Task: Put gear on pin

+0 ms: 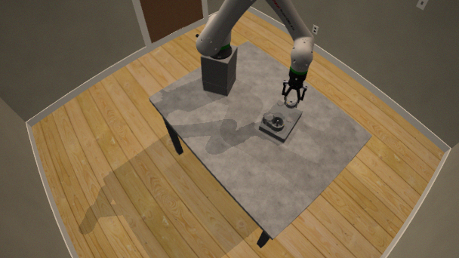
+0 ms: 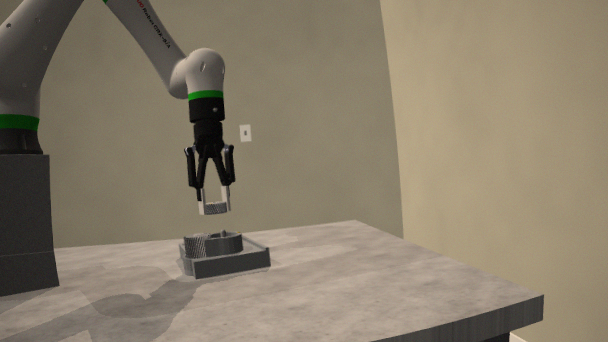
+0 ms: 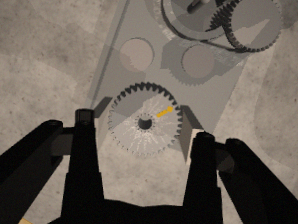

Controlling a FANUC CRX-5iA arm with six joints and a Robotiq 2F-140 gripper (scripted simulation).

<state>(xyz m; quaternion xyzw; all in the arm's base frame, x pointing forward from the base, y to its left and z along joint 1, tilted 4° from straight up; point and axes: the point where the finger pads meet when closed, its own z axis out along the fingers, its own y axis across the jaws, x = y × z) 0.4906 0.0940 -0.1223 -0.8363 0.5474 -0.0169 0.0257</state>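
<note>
My gripper is now 2 cm above the loose gear.
</note>
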